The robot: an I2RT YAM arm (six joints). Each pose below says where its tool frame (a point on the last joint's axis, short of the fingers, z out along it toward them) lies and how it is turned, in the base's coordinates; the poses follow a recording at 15 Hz.
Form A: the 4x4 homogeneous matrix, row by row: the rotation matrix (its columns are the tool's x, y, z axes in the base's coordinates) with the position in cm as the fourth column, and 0 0 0 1 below. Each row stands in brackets.
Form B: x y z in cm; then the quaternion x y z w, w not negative. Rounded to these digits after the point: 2 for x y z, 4 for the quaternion.
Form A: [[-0.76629 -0.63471 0.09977 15.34], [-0.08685 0.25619 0.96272 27.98], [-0.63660 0.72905 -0.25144 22.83], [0 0 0 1]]
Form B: 15.34 27.98 22.83 -0.2393 0.7540 0.5609 0.2442
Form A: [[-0.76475 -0.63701 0.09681 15.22], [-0.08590 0.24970 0.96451 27.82], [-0.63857 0.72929 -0.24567 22.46], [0 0 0 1]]
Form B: 15.22 27.82 22.46 -0.2404 0.7517 0.5633 0.2446
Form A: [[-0.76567 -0.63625 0.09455 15.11], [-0.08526 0.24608 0.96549 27.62], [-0.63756 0.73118 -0.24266 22.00], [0 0 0 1]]
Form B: 15.11 27.62 22.00 -0.2403 0.7507 0.5650 0.2438
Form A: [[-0.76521 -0.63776 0.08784 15.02], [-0.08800 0.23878 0.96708 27.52], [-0.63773 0.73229 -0.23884 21.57], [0 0 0 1]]
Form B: 15.02 27.52 21.57 -0.2423 0.7488 0.5674 0.2422
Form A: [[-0.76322 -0.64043 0.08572 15.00], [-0.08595 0.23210 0.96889 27.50], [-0.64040 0.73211 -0.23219 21.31], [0 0 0 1]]
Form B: 15.00 27.50 21.31 -0.2433 0.7462 0.5699 0.2433
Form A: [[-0.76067 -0.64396 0.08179 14.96], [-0.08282 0.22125 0.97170 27.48], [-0.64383 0.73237 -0.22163 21.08], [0 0 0 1]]
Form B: 14.96 27.48 21.08 -0.2448 0.7422 0.5740 0.2444
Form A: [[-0.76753 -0.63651 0.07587 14.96], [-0.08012 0.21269 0.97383 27.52], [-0.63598 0.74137 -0.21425 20.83], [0 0 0 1]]
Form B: 14.96 27.52 20.83 -0.2419 0.7407 0.5789 0.2403
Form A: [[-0.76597 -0.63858 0.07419 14.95], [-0.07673 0.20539 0.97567 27.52], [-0.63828 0.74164 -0.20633 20.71], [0 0 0 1]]
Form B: 14.95 27.52 20.71 -0.2424 0.7378 0.5819 0.2414
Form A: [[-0.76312 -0.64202 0.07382 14.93], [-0.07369 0.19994 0.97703 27.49], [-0.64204 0.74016 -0.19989 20.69], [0 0 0 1]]
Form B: 14.93 27.49 20.69 -0.2433 0.7353 0.5838 0.2434
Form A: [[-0.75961 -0.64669 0.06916 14.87], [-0.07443 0.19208 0.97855 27.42], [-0.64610 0.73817 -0.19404 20.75], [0 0 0 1]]
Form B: 14.87 27.42 20.75 -0.2461 0.7324 0.5860 0.2441
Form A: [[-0.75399 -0.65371 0.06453 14.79], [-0.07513 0.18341 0.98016 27.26], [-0.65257 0.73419 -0.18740 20.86], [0 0 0 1]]
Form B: 14.79 27.26 20.86 -0.2500 0.7288 0.5880 0.2460
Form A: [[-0.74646 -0.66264 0.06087 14.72], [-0.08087 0.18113 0.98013 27.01], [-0.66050 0.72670 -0.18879 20.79], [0 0 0 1]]
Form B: 14.72 27.01 20.79 -0.2555 0.7274 0.5866 0.2479
